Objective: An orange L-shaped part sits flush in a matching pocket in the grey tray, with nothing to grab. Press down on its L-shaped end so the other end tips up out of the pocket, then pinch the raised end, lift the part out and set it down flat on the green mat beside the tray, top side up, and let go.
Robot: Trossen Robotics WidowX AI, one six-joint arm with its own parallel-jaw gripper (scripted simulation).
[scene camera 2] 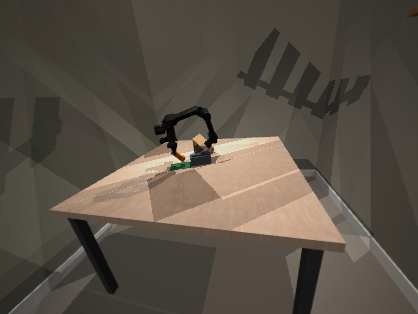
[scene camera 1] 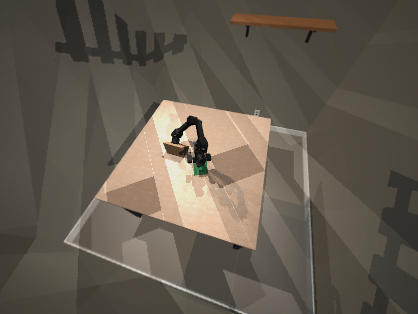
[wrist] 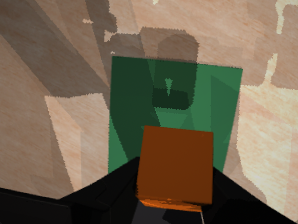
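A green mat (wrist: 201,97) is part of the scene, as is an orange L-shaped part (wrist: 175,171), which is carried by the gripper (wrist: 172,168).
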